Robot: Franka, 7 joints.
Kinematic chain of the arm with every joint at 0, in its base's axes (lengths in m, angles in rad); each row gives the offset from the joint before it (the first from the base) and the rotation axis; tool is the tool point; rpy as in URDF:
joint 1: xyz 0 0 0.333 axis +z
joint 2: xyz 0 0 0 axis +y
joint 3: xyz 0 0 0.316 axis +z
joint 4: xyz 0.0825 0 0 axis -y
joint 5: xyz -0.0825 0 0.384 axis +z
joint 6: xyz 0 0 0 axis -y
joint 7: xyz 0.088 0 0 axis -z
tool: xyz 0 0 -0.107 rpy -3.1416 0 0
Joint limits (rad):
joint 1: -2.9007..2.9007
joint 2: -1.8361..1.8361
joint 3: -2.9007..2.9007
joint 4: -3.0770..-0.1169
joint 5: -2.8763..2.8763
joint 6: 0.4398..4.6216
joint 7: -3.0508..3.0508
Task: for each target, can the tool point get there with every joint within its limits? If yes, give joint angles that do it. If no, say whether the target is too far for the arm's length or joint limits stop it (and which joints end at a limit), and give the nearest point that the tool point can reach.
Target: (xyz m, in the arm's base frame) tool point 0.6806 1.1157 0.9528
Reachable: no: too far | nearest point 0.4037 0.6617 0.7006 | short by 0.589 m
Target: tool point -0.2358 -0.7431 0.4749
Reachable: yes | joints -1.5832 1.3140 -0.7865 -0.4770 -1.7185 1.3378 2.1049
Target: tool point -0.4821 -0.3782 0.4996
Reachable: yes | joints -1.3739 1.1585 -1.8611 -1.8783 -1.1036 3.6794 -2.3600
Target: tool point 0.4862 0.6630 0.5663
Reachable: yes | joints 1.1412 1.4917 -2.4358 -0.4525 -1.5618 2.5736 0.8950
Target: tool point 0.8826 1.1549 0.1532
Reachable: no: too far | nearest point 0.5170 0.6765 0.2277 | short by 0.607 m
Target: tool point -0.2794 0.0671 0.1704
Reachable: yes | joints 0.9478 1.4304 1.2590 -2.7372 -0.7615 1.8117 2.2152
